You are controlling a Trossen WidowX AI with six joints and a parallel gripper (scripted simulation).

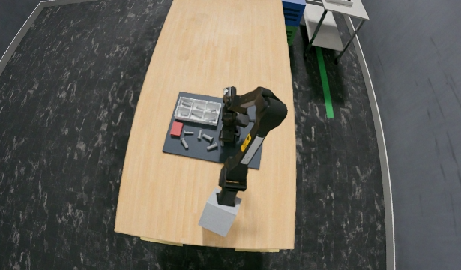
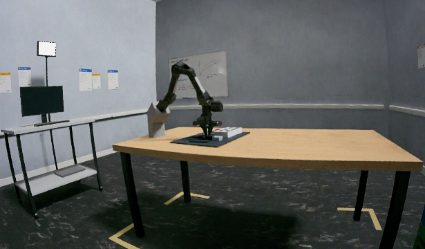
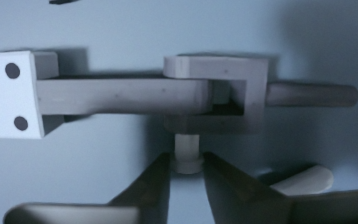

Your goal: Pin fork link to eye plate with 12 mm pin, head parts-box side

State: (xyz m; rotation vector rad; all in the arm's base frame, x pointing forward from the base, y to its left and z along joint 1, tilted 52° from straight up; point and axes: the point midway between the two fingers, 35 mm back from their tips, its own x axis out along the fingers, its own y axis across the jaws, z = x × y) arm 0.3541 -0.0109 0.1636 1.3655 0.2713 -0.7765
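The eye plate is 40 mm to the right of my hand and 30 mm below it. Also, from my hand: long dark bar 120 mm to the right, 40 mm below; then pin 60 mm behind, 40 mm to the left, 30 mm below; then dark mat 20 mm ahead, 60 mm to the left, 50 mm below.
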